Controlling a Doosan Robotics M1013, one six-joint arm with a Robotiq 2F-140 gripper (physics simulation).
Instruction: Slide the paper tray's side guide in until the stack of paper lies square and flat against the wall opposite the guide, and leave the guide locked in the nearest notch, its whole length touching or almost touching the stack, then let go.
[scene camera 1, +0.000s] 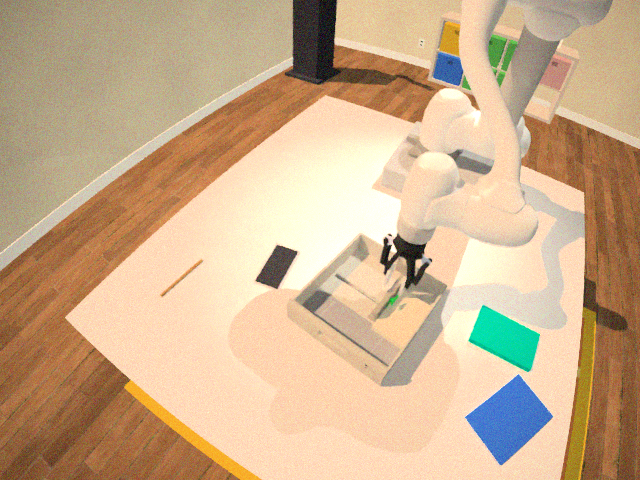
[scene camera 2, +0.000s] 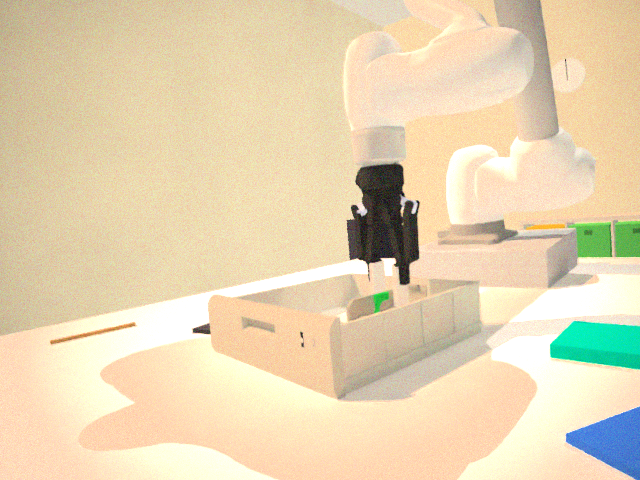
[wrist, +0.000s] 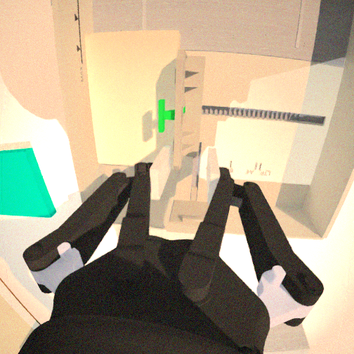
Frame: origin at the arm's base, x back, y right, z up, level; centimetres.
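Where they show: gripper, fingertip midpoint: (scene camera 1: 393, 286) (scene camera 2: 390, 303); arm's base at its link origin: (scene camera 2: 478, 239).
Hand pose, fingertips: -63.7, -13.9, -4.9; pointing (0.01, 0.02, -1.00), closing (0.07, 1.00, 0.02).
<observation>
Each offset is from my fingertips to the centre of the thing, as dx, dy, dz. "spot": to the spot under its first point.
The beige paper tray @(-8.1, +3.2, -0.4) (scene camera 1: 351, 355) (scene camera 2: 279, 341) (wrist: 325, 200) sits on the table. Its upright side guide @(-5.3, -1.7, -0.8) (scene camera 2: 359, 308) (wrist: 180, 90) carries a green latch tab @(spot: -5.6, -2.0, +2.0) (scene camera 1: 392, 300) (scene camera 2: 379, 302) (wrist: 161, 116). The pale yellow paper stack @(-6.2, -6.5, -2.3) (scene camera 1: 405, 317) (wrist: 130, 90) lies between the guide and the left wall in the wrist view. Its left edge is close along that wall; its guide-side edge is largely hidden by the guide and shadow. My gripper (scene camera 1: 395, 281) (scene camera 2: 390, 289) (wrist: 188, 158) is part open and empty, pads low in the tray on either side of the guide's near end.
A notched dark rack (wrist: 265, 114) runs across the tray floor from the guide. A green block @(+6.4, -35.8, -4.3) (scene camera 1: 504, 338) (scene camera 2: 594, 343) (wrist: 25, 182) and a blue sheet @(-14.9, -45.2, -4.8) (scene camera 1: 509, 418) (scene camera 2: 615, 441) lie beside the tray. A dark flat object @(-10.9, +33.5, -4.8) (scene camera 1: 277, 266) and a thin stick @(-32.3, +54.2, -4.8) (scene camera 1: 181, 277) (scene camera 2: 93, 333) lie on the other side.
</observation>
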